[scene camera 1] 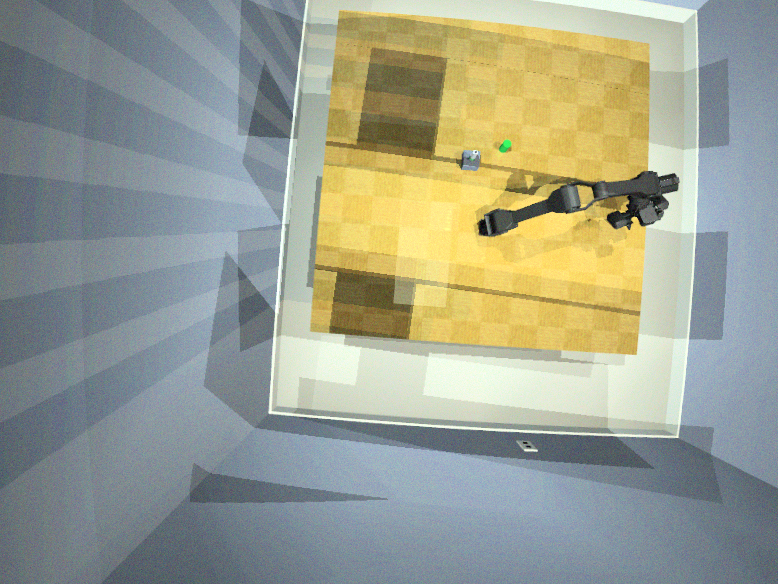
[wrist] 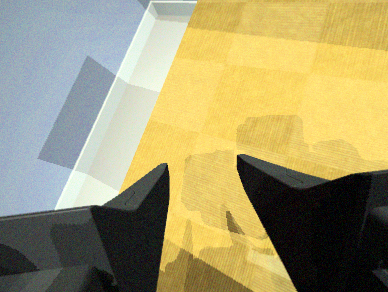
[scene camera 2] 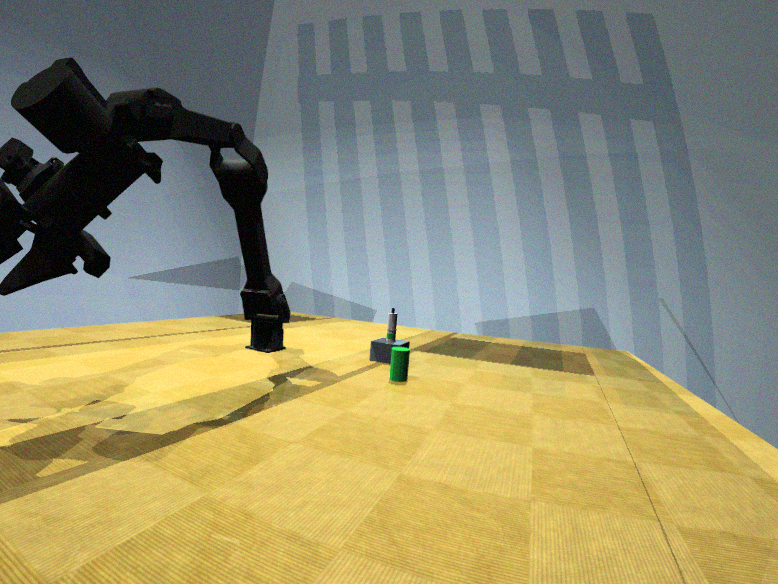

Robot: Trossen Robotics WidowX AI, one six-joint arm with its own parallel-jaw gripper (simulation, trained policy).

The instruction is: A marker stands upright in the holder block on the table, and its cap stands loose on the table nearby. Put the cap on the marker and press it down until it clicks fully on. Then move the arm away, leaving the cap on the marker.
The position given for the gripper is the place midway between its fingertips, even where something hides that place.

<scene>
In view: the gripper (scene camera 1: 634,226).
The gripper is seen too in the wrist view (wrist: 202,165).
</scene>
